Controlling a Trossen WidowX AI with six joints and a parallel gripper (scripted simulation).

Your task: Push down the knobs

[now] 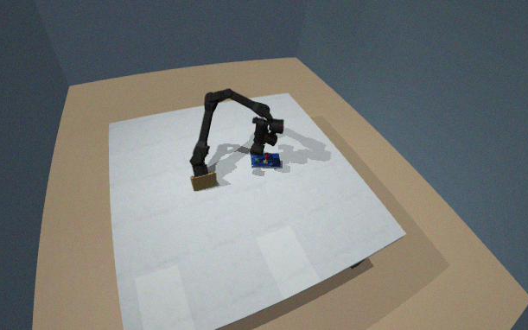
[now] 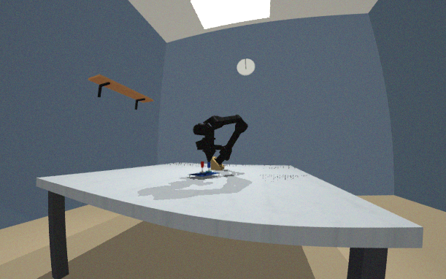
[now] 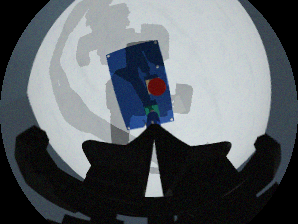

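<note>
The red knob lies 4 cm ahead of my gripper tip, 2 cm to the right of it and 1 cm below it.
</note>
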